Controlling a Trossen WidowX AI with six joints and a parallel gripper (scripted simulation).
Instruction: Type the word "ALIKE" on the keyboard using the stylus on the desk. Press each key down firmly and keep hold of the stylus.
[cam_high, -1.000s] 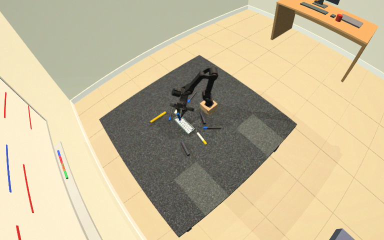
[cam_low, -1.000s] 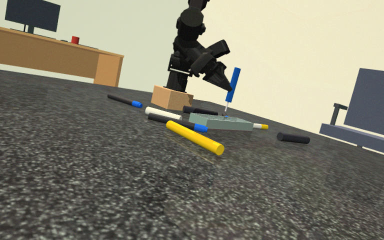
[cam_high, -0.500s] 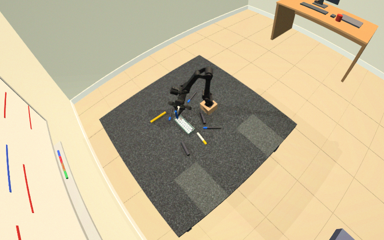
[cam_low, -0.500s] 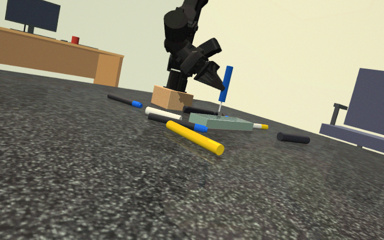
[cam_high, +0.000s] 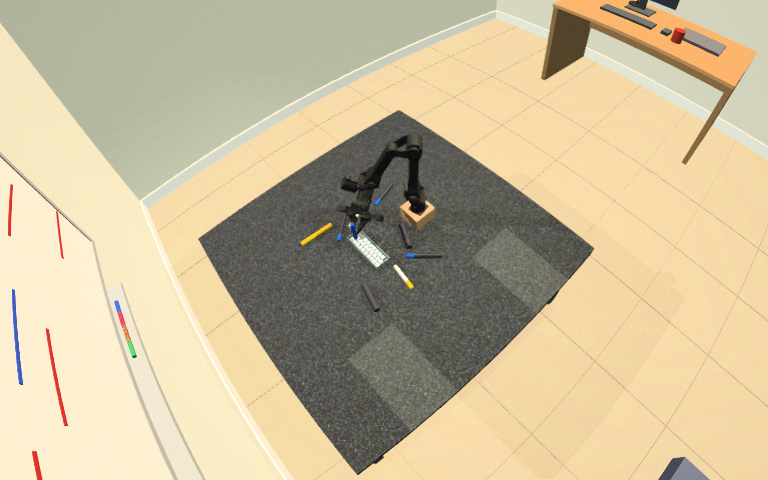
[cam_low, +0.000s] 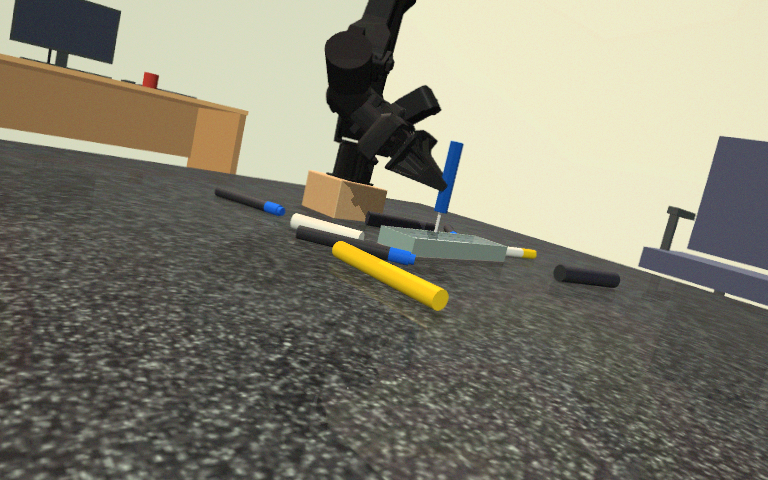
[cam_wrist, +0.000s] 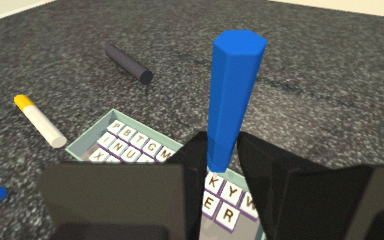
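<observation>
The blue stylus lies 20 mm below my gripper tip. The rest, counted from my gripper tip: yellow stick (60 mm ahead, 190 mm to the right, 80 mm below); then white stick (100 mm behind, 100 mm to the right, 80 mm below); then keyboard (10 mm behind, 50 mm to the left, 80 mm below).
</observation>
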